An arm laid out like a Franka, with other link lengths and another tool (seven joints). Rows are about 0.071 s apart.
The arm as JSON. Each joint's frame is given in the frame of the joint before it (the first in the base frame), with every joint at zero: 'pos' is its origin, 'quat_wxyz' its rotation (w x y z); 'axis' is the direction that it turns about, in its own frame. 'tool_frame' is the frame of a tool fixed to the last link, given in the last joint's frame.
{
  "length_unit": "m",
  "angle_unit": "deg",
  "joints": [
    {
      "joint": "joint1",
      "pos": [
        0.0,
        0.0,
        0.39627
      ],
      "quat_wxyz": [
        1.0,
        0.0,
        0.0,
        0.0
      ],
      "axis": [
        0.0,
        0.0,
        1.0
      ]
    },
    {
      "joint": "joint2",
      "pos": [
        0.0,
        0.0,
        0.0
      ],
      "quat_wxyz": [
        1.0,
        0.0,
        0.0,
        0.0
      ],
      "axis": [
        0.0,
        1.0,
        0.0
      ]
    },
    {
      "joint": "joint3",
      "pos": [
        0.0,
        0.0,
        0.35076
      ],
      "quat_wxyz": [
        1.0,
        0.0,
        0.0,
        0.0
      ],
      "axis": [
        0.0,
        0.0,
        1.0
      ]
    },
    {
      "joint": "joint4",
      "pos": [
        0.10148,
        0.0,
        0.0
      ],
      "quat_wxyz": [
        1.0,
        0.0,
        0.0,
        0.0
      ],
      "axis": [
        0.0,
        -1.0,
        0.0
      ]
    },
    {
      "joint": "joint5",
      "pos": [
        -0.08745,
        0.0,
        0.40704
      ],
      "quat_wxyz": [
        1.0,
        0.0,
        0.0,
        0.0
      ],
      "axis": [
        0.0,
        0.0,
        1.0
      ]
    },
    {
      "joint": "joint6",
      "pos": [
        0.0,
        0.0,
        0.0
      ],
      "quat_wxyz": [
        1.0,
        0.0,
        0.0,
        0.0
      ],
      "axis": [
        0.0,
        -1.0,
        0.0
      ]
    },
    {
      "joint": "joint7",
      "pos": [
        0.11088,
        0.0,
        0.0
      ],
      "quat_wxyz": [
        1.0,
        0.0,
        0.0,
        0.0
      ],
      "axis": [
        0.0,
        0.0,
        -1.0
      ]
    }
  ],
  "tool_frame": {
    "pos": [
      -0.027,
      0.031,
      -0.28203
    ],
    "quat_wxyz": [
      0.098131,
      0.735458,
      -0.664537,
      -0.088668
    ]
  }
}
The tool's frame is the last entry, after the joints.
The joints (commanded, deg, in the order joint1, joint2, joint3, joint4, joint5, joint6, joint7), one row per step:
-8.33, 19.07, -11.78, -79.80, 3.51, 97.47, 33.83
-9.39, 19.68, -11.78, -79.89, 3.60, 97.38, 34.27
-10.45, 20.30, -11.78, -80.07, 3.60, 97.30, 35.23
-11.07, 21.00, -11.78, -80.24, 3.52, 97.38, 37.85
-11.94, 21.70, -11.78, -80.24, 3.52, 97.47, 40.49
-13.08, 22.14, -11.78, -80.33, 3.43, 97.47, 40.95
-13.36, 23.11, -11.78, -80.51, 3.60, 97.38, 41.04
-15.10, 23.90, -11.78, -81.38, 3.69, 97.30, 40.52
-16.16, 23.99, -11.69, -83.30, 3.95, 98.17, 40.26
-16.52, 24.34, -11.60, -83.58, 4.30, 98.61, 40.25
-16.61, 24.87, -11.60, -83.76, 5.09, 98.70, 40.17
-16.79, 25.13, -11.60, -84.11, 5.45, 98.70, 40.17
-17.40, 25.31, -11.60, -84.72, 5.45, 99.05, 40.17
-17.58, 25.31, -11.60, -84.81, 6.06, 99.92, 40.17
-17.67, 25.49, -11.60, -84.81, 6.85, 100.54, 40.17
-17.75, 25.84, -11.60, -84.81, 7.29, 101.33, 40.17
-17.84, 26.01, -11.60, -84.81, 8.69, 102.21, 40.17
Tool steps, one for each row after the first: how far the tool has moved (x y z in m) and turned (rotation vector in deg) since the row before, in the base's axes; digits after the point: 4 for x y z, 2 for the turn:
-0.0035, -0.0125, -0.0086, 0.23, 0.74, -1.52
-0.0040, -0.0128, -0.0096, 0.16, 0.86, -2.03
-0.0009, -0.0084, -0.0104, -0.05, 0.83, -3.23
-0.0011, -0.0114, -0.0088, -0.07, 0.64, -3.50
-0.0050, -0.0141, -0.0065, 0.02, 0.56, -1.59
-0.0022, -0.0022, -0.0139, 0.48, 1.12, -0.42
-0.0131, -0.0185, -0.0174, 0.73, 1.57, -1.32
-0.0104, -0.0087, -0.0162, 0.77, 0.89, -0.93
-0.0003, -0.0022, -0.0060, 0.35, 0.03, -0.39
0.0003, 0.0024, -0.0075, 0.86, 0.22, -0.27
-0.0022, 0.0001, -0.0059, 0.53, 0.39, -0.32
-0.0050, -0.0065, -0.0069, 0.16, 0.41, -0.66
0.0040, -0.0018, 0.0006, 0.11, -0.96, -0.40
0.0040, 0.0004, -0.0010, 0.39, -0.73, -0.37
0.0037, -0.0013, -0.0032, 0.06, -0.55, -0.25
0.0067, 0.0017, 0.0001, 0.74, -1.25, -0.61

